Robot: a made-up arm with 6 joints. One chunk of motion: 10 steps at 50 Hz.
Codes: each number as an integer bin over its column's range. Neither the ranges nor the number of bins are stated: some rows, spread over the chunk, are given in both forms.
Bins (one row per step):
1: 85 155 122 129 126 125
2: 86 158 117 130 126 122
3: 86 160 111 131 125 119
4: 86 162 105 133 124 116
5: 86 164 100 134 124 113
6: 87 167 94 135 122 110
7: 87 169 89 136 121 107
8: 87 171 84 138 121 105
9: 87 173 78 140 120 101
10: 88 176 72 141 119 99
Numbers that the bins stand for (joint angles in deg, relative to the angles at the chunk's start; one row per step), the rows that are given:
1: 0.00 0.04 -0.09 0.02 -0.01 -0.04
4: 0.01 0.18 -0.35 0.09 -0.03 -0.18
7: 0.02 0.31 -0.60 0.13 -0.05 -0.32
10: 0.04 0.45 -0.87 0.21 -0.07 -0.45
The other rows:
2: 0.01 0.10 -0.16 0.04 -0.01 -0.09
3: 0.01 0.14 -0.26 0.05 -0.02 -0.13
5: 0.01 0.22 -0.43 0.10 -0.03 -0.23
6: 0.02 0.27 -0.53 0.12 -0.04 -0.27
8: 0.02 0.35 -0.68 0.16 -0.05 -0.35
9: 0.02 0.39 -0.78 0.20 -0.06 -0.42

